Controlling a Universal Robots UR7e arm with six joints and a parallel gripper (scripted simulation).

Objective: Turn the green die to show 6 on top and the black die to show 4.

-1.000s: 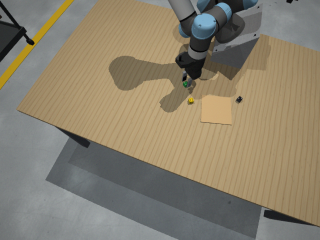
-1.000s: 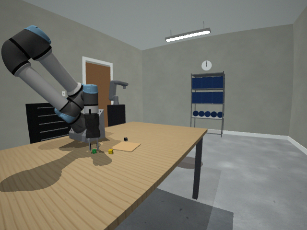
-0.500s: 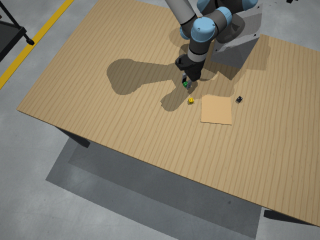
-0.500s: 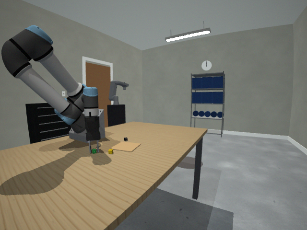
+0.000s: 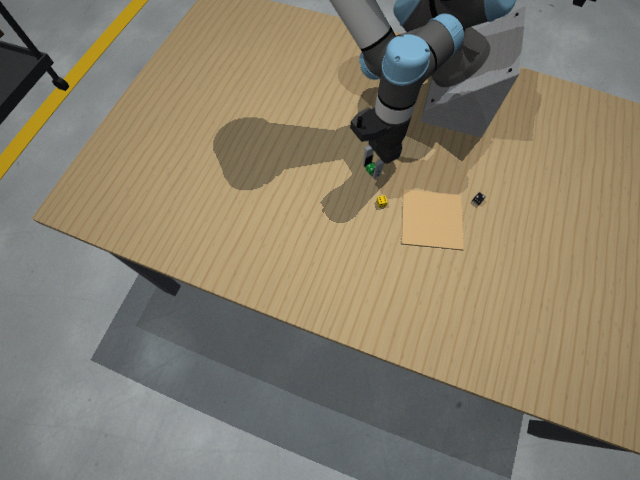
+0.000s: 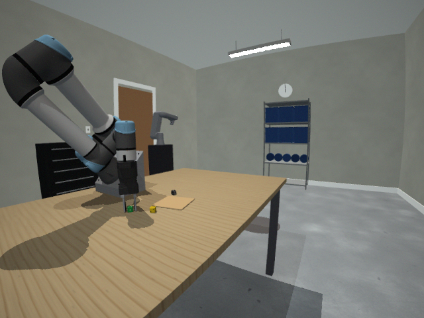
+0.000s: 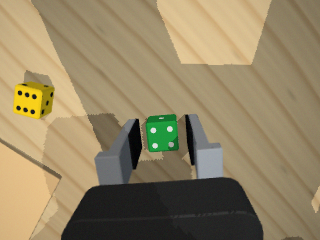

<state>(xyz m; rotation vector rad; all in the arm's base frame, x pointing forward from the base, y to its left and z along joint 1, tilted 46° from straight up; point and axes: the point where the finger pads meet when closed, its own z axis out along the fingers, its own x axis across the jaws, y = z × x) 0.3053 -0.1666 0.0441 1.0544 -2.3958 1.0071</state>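
The green die is 10 mm below my hand. Also, from my hand: yellow die: 80 mm ahead, 40 mm to the left, 10 mm below; then black die: 260 mm to the left, 10 mm below, 10 mm ahead; then tan mat: 170 mm to the left, 90 mm ahead, 20 mm below.
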